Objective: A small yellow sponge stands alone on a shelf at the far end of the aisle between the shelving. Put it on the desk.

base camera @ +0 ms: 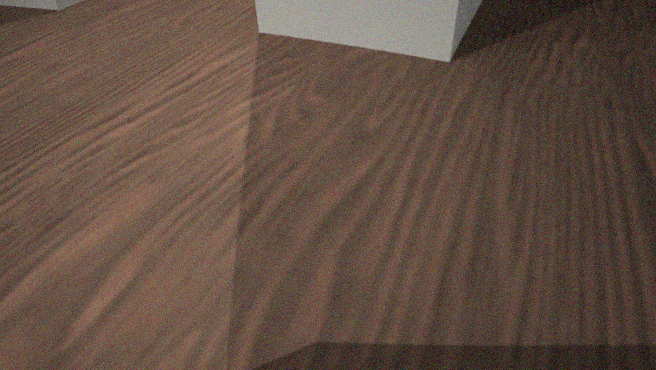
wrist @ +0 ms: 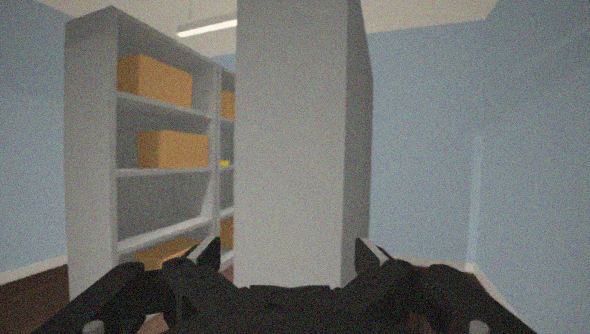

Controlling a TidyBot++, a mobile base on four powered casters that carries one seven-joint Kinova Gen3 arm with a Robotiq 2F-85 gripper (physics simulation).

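Places are measured from the arm's base along level axes (x right, y back, z down), in metres.
Pixels of known places: gripper, fingertip midpoint: (wrist: 288,252).
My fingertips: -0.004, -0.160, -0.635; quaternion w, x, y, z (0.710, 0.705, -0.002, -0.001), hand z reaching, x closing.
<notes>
Behind a point stands the place of what it marks, as x, y, z.
The small yellow sponge (wrist: 225,163) @[-0.648, -2.564, -0.614] shows as a small patch on a middle shelf of the farther bay of the left shelving (wrist: 91,150) @[-1.135, -1.403, -0.711], partly cut off by a grey upright panel nearer to me. My gripper (wrist: 288,252) @[-0.004, -0.160, -0.635] is open, with its fingers wide apart and no object between them. It points level at the near grey panel and is far from the sponge. The desk does not show in either view.
The near end panel of another shelf unit (wrist: 290,140) @[0.005, -0.943, -0.758] (base camera: 355,25) @[0.004, -0.943, 0.350] stands straight ahead. Orange-brown boxes (wrist: 165,82) @[-0.857, -1.711, -1.192] (wrist: 182,150) @[-0.797, -1.861, -0.728] sit on the left shelving. The corner of another pale unit (base camera: 30,3) @[-1.139, -1.405, 0.381] shows at the top left. Blue walls (wrist: 425,150) @[1.380, -2.400, -0.789] stand behind and at the right.
</notes>
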